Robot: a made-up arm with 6 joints.
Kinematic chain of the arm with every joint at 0, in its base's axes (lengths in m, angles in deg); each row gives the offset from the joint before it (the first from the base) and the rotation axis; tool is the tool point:
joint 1: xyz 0 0 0.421 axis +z
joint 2: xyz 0.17 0 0 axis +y
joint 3: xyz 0 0 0.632 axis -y
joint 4: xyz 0 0 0.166 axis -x
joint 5: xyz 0.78 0 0 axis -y
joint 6: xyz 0.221 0 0 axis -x
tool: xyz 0 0 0
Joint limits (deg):
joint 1: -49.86..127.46
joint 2: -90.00..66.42
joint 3: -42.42..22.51
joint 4: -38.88..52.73
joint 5: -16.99..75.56
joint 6: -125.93..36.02
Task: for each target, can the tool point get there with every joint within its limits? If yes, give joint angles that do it. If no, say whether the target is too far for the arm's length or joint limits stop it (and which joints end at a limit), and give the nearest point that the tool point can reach.
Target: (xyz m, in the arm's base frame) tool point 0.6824 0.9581 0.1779
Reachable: yes | joints 54.56 35.29 -33.10 -0.14 42.96 -97.24
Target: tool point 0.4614 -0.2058 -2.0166
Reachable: no: too far | nearest point 0.6002 -0.2677 -0.3405 | short by 1.683 m
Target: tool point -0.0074 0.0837 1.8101
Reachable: yes | joints 73.21 -45.88 10.25 26.54 18.46 12.43
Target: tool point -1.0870 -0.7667 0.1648
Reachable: no: joint limits stop it (at a limit: joint 2, joint 3, joint 5) | nearest point -0.9257 -0.6529 1.0470 | short by 0.904 m
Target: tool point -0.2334 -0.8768 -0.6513
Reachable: no: joint limits stop it (at a limit: joint 1, joint 2, joint 3, joint 4) | nearest point 0.3872 -0.6045 -0.3098 | short by 0.759 m
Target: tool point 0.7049 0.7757 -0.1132
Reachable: yes | joints 42.59 52.70 -30.90 43.05 38.54 -21.28
